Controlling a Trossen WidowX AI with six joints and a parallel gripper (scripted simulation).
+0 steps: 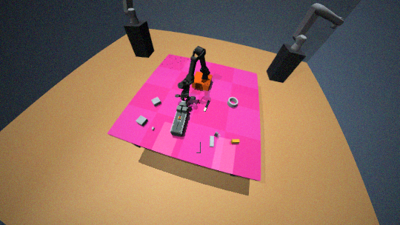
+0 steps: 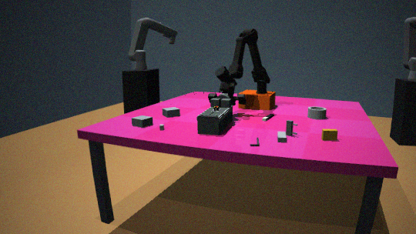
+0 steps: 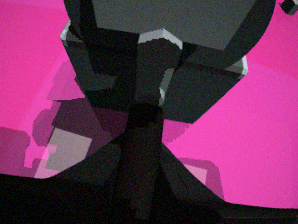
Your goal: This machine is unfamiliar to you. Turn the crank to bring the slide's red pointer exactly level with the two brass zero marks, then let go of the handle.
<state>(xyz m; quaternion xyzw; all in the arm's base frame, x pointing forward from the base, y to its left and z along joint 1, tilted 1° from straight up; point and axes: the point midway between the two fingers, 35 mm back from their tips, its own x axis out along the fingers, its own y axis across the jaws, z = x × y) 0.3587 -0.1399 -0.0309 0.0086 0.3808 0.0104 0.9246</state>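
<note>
Right now the dark crank handle is 2 cm behind my gripper tip and 3 cm above it. From my gripper tip the other things lie so: small cube: 27 cm ahead, 21 cm to the right, 2 cm below; black-and-white stick: 5 cm behind, 20 cm to the left, 2 cm below; red pointer: 15 cm ahead, 5 cm above.
</note>
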